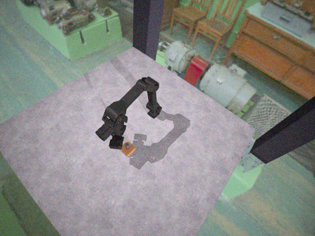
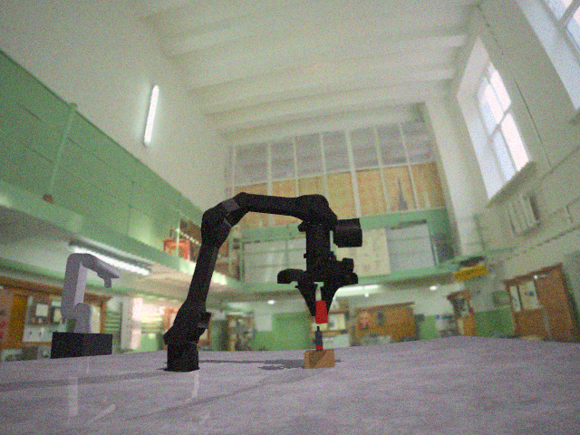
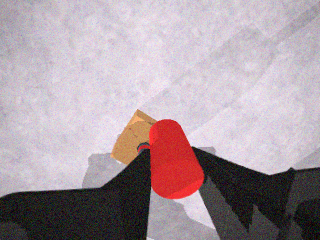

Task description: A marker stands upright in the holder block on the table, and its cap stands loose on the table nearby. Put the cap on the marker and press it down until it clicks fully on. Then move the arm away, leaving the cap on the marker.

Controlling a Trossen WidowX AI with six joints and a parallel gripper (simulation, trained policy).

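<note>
Now: the holder block 10 mm behind my gripper tip, 40 mm to the left of it and 100 mm below it. Round my gripper tip: red cap (10 mm above).
</note>
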